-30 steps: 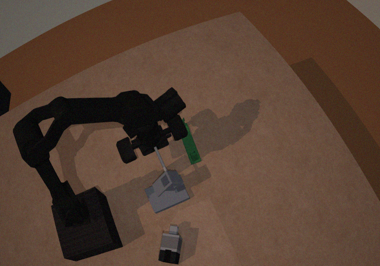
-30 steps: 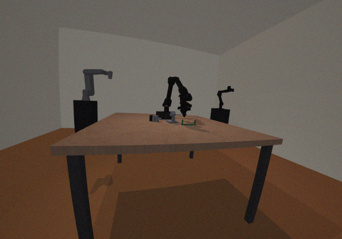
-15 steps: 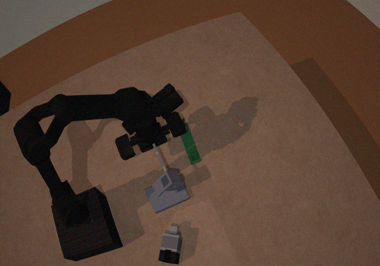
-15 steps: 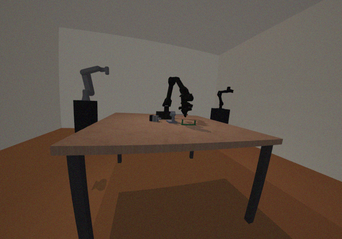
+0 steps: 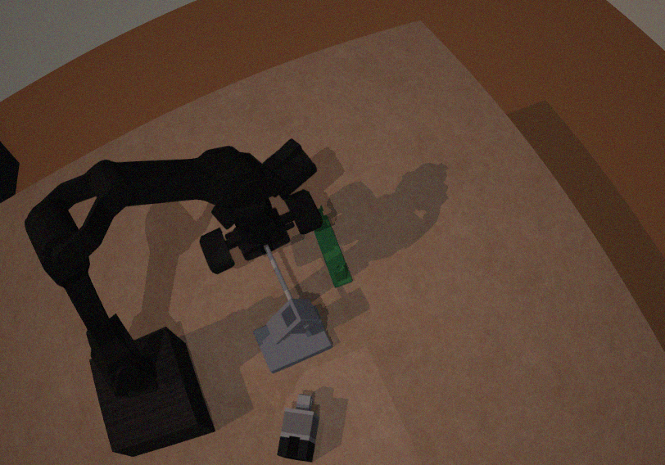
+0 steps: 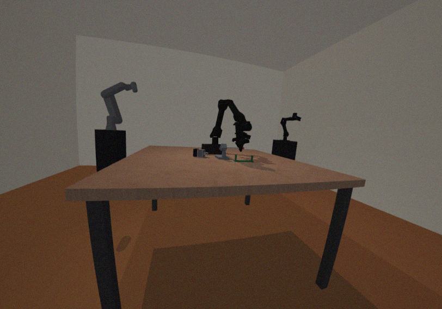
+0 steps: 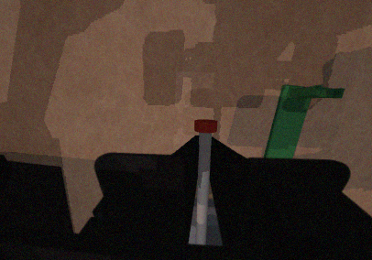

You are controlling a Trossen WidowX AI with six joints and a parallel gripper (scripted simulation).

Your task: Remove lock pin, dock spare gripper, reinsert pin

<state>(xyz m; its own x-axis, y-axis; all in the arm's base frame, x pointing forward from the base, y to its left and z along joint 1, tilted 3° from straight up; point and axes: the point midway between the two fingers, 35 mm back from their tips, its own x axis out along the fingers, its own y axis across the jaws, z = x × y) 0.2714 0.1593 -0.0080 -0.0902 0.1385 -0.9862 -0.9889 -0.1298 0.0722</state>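
My gripper tip is 10 cm short of the green cradle, 1 cm to the left of it and 4 cm above it. Round my gripper tip: spare gripper 4 cm behind, 30 cm to the right, 3 cm below; then grey mount 1 cm ahead, 14 cm to the right, 1 cm below.
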